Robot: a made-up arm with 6 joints. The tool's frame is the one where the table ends. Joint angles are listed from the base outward.
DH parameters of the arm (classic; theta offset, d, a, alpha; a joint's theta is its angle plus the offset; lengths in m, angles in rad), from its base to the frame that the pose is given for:
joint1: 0 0.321 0 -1.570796
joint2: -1.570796 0 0.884 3.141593
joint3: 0 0 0 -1.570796
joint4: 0 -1.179 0 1.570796
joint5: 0 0.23 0 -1.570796
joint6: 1.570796 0 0 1.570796
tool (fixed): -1.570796 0 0 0
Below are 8 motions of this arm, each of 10 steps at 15 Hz.
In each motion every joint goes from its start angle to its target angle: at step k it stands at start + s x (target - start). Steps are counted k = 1, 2, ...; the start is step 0. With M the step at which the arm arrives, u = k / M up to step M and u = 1 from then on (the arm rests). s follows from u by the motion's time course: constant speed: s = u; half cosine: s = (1 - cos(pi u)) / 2; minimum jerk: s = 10 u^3 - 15 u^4 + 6 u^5.
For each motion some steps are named. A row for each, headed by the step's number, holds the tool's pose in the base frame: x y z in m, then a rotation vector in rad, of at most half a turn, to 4 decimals.
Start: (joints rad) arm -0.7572 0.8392 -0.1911 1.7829 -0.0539 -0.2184
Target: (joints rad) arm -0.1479 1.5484 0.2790 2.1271 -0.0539 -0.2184
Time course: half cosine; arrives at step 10
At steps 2, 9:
2: 1.1639 -0.9055 -0.0484 -1.0530 1.2518 0.2597
9: 1.4276 -0.1131 -0.7083 -1.5487 0.9805 1.0189

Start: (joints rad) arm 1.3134 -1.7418 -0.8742 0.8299 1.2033 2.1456
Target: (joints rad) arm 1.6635 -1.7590 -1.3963 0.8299 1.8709 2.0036
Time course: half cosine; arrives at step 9
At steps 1, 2, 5, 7, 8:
1: 0.0961 -0.2540 1.1694 -0.5275 -1.8992 -1.5733
2: 0.1131 -0.2085 1.1388 -0.4459 -1.9381 -1.5281
5: 0.1566 0.0224 0.9421 0.0128 -2.0779 -1.2579
7: 0.1479 0.1453 0.7948 0.3064 -2.1022 -1.0708
8: 0.1412 0.1769 0.7488 0.3916 -2.0998 -1.0143

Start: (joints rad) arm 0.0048 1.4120 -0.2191 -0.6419 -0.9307 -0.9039
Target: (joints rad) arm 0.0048 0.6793 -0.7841 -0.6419 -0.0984 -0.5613
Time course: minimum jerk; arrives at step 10
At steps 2, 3, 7, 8, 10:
2: 0.6699 -0.1810 -0.6728 1.1279 2.2099 -1.4068
3: 0.6744 -0.1810 -0.6100 1.1326 2.1176 -1.3349
7: 0.5913 -0.1814 -0.2486 1.0326 1.5191 -0.9488
8: 0.5629 -0.1815 -0.2022 1.0013 1.4252 -0.9008
10: 0.5457 -0.1816 -0.1782 0.9826 1.3734 -0.8758

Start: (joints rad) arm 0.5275 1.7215 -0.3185 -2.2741 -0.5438 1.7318
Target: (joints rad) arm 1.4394 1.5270 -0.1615 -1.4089 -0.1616 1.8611
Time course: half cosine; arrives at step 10
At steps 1, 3, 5, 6, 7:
1: 0.0868 0.2232 -0.7843 0.2862 1.8632 0.1832
3: 0.1051 0.2441 -0.7871 -0.0256 1.8833 0.4564
5: 0.1314 0.3084 -0.7907 -0.5517 1.7945 0.8845
6: 0.1371 0.3591 -0.7912 -0.8286 1.6830 1.0995
7: 0.1331 0.4145 -0.7900 -1.0722 1.5420 1.2856

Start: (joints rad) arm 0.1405 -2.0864 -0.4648 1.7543 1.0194 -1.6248
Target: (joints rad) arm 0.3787 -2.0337 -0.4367 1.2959 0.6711 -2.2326
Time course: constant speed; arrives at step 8
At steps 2, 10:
2: -1.0387 -0.1944 1.0629 -0.5009 -1.4392 0.9560
10: -0.9462 -0.4437 1.0990 0.4073 -1.2862 1.5343

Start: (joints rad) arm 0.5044 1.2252 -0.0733 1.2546 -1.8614 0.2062
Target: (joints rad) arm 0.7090 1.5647 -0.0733 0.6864 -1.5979 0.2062
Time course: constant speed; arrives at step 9
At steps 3, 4, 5, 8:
3: 1.1074 0.5813 -0.6076 2.1688 -2.0836 0.0662
4: 1.0650 0.5718 -0.6548 2.1232 -2.1092 0.0055
5: 1.0214 0.5595 -0.7002 2.0750 -2.1348 -0.0491
8: 0.8842 0.5066 -0.8234 1.9185 -2.2134 -0.1754

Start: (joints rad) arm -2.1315 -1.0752 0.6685 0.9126 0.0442 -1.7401
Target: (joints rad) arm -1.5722 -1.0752 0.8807 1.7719 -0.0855 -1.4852
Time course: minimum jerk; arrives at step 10
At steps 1, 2, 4, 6, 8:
1: 0.4953 1.0612 1.8706 -1.1790 -1.3008 -0.8412
2: 0.4814 1.0856 1.8655 -1.2061 -1.3035 -0.8584
4: 0.3928 1.2058 1.8358 -1.3450 -1.3292 -0.9556
6: 0.2266 1.3451 1.7897 -1.5189 -1.3934 -1.1227
8: 0.0826 1.4168 1.7566 -1.6174 -1.4523 -1.2712

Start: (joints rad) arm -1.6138 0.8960 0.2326 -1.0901 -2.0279 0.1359
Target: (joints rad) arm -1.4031 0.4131 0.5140 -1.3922 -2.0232 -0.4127
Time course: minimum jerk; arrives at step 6
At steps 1, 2, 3, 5, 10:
1: -0.1576 -1.5025 0.0195 2.1219 0.6997 0.2599
2: -0.0913 -1.5626 0.1877 2.0722 0.7057 0.2246
3: 0.0260 -1.6120 0.4860 1.9862 0.7094 0.1911
5: 0.2063 -1.5481 0.9861 1.8426 0.7152 0.1959
10: 0.2185 -1.5358 1.0242 1.8313 0.7162 0.1988

